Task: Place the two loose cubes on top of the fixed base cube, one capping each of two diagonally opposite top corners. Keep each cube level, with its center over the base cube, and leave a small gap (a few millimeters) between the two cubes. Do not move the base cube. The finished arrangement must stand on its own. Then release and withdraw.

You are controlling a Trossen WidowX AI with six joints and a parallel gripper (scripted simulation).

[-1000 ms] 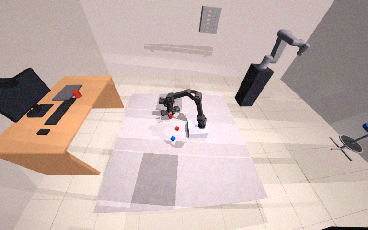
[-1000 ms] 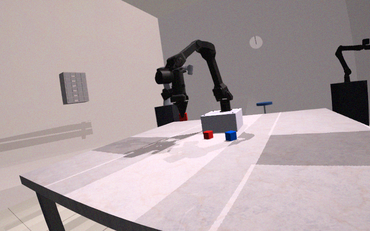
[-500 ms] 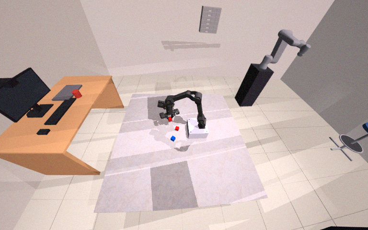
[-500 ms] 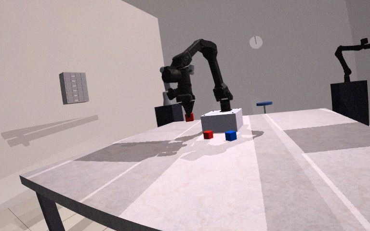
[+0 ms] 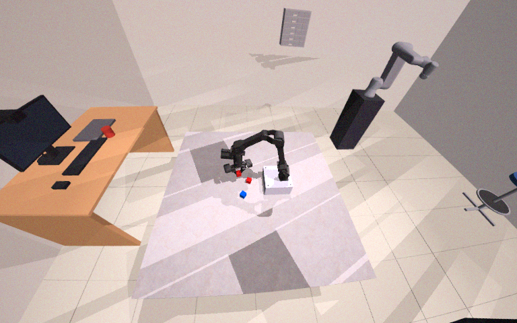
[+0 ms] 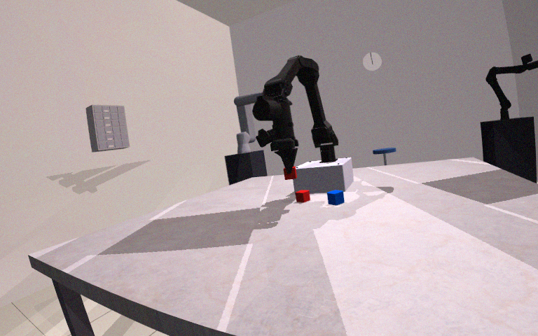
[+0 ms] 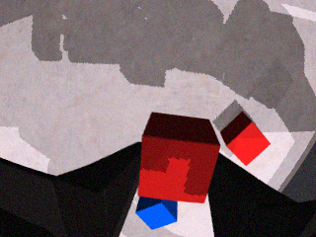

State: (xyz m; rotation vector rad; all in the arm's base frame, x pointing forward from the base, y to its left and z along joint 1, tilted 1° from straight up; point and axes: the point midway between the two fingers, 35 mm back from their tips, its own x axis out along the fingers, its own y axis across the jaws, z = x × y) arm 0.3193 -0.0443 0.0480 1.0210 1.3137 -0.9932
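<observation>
Now: the blue base cube 12 cm to the left of my gripper tip, 9 cm below it and 3 cm behind it.
</observation>
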